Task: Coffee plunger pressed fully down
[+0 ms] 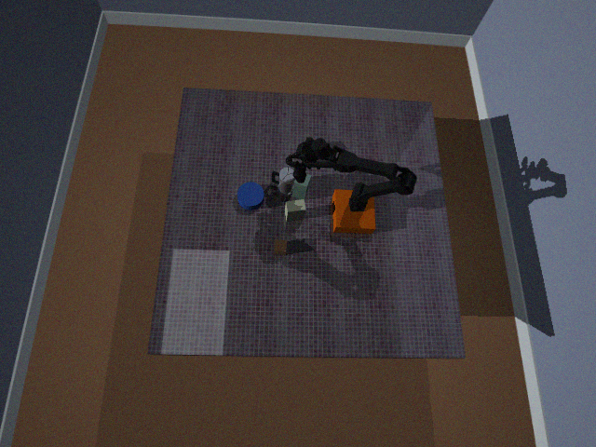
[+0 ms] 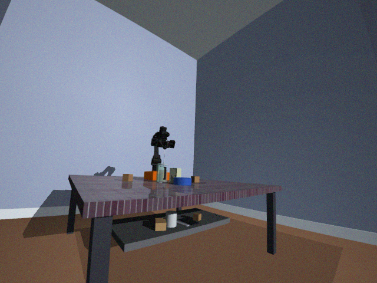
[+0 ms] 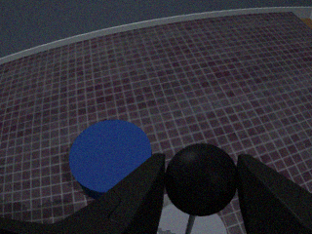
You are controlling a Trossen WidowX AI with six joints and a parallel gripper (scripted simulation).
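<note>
Now: the coffee press 130 mm below my gripper tip and 10 mm ahead of it. From my gripper tip the other things lie so: blue disc (240 mm below, 160 mm ahead, 50 mm to the left); pale green box (190 mm below, 70 mm behind, 30 mm to the left); pale box (200 mm below, 140 mm to the left, 30 mm behind).
</note>
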